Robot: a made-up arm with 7 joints. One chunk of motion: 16 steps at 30 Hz.
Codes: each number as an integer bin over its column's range. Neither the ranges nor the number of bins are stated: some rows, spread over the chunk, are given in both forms.
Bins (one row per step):
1: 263 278 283 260 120 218
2: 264 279 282 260 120 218
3: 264 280 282 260 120 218
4: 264 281 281 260 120 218
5: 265 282 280 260 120 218
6: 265 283 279 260 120 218
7: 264 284 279 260 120 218
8: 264 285 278 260 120 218
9: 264 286 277 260 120 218
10: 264 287 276 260 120 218
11: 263 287 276 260 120 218
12: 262 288 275 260 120 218
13: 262 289 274 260 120 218
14: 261 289 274 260 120 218
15: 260 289 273 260 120 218
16: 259 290 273 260 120 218
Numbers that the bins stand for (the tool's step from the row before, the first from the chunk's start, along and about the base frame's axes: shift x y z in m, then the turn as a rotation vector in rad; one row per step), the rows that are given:
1: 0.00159 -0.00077 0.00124 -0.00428 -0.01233 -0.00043
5: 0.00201 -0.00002 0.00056 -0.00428 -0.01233 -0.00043
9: 0.00180 0.00073 -0.00012 -0.00428 -0.01233 -0.00043
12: 0.00137 0.00111 -0.00057 -0.00428 -0.01233 -0.00043
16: 0.00074 0.00148 -0.00103 -0.00428 -0.01233 -0.00043
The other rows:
2: 0.00180 -0.00059 0.00102 -0.00428 -0.01233 -0.00043
3: 0.00180 -0.00040 0.00102 -0.00428 -0.01233 -0.00043
4: 0.00180 -0.00021 0.00079 -0.00428 -0.01233 -0.00043
6: 0.00201 0.00017 0.00033 -0.00428 -0.01233 -0.00043
7: 0.00180 0.00035 0.00033 -0.00428 -0.01233 -0.00043
8: 0.00180 0.00054 0.00011 -0.00428 -0.01233 -0.00043
10: 0.00180 0.00092 -0.00035 -0.00428 -0.01233 -0.00043
11: 0.00159 0.00092 -0.00035 -0.00428 -0.01233 -0.00043
13: 0.00137 0.00129 -0.00080 -0.00428 -0.01233 -0.00043
14: 0.00116 0.00129 -0.00080 -0.00428 -0.01233 -0.00043
15: 0.00095 0.00129 -0.00103 -0.00428 -0.01233 -0.00043

